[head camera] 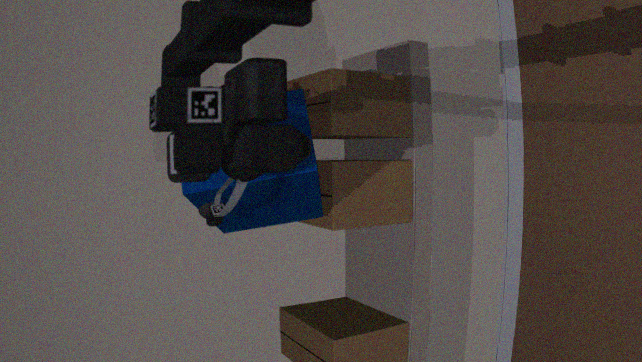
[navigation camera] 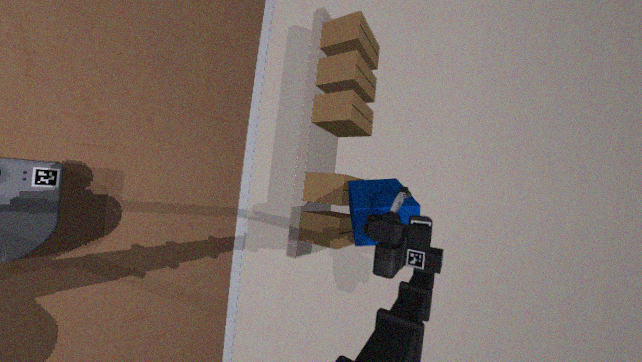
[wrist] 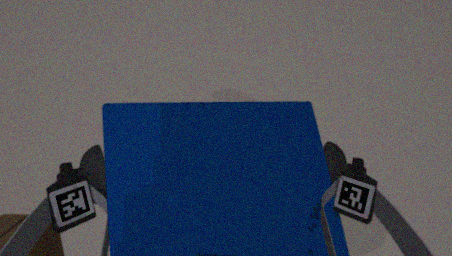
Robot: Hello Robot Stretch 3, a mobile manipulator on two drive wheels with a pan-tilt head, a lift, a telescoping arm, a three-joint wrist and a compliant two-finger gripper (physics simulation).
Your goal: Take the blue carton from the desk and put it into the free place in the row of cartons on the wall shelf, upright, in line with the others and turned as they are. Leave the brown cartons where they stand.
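Places are measured from the robot's base along level axes (x down, y left, z ahead), in millimetres.
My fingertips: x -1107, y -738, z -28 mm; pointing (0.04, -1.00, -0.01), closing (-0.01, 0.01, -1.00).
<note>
Behind a point stands the place of what it marks.
The blue carton (head camera: pixel 275 200) @[x -1013, y -707, z 41 mm] (navigation camera: pixel 370 200) @[x -1023, y -662, z 24 mm] (wrist: pixel 215 175) is between the two fingers of my gripper (head camera: pixel 210 185) (navigation camera: pixel 407 212) @[x -1107, y -738, z -28 mm] (wrist: pixel 217 164) @[x -1107, y -738, z -28 mm], which is shut on it. Both views from the head turn the wall shelf (head camera: pixel 421 210) @[x -671, y -786, z 83 mm] (navigation camera: pixel 295 245) @[x -682, y -778, z -204 mm] on its side. The carton is off the shelf, higher than the row, and overlaps two brown cartons (head camera: pixel 372 195) @[x -786, y -790, z 47 mm] (navigation camera: pixel 325 187) @[x -793, y -790, z 47 mm] at one end in the picture; whether it touches them I cannot tell. The free place (head camera: pixel 378 260) (navigation camera: pixel 325 154) lies between these two and the other brown cartons, to one side of the blue carton. The far finger is hidden in the head view.
Three brown cartons (navigation camera: pixel 340 107) @[x -822, y -799, z 366 mm] stand beyond the gap; one (head camera: pixel 371 345) @[x -784, y -798, z 345 mm] shows at the head view's bottom edge. A brown carton (wrist: pixel 30 235) shows at the wrist view's lower left. The wall (navigation camera: pixel 500 150) @[x -1375, y -1050, z 244 mm] is behind; the brown floor (head camera: pixel 580 200) @[x 0, y -798, z 107 mm] (navigation camera: pixel 175 100) @[x 0, y -566, z 414 mm] is below. The desk does not show.
</note>
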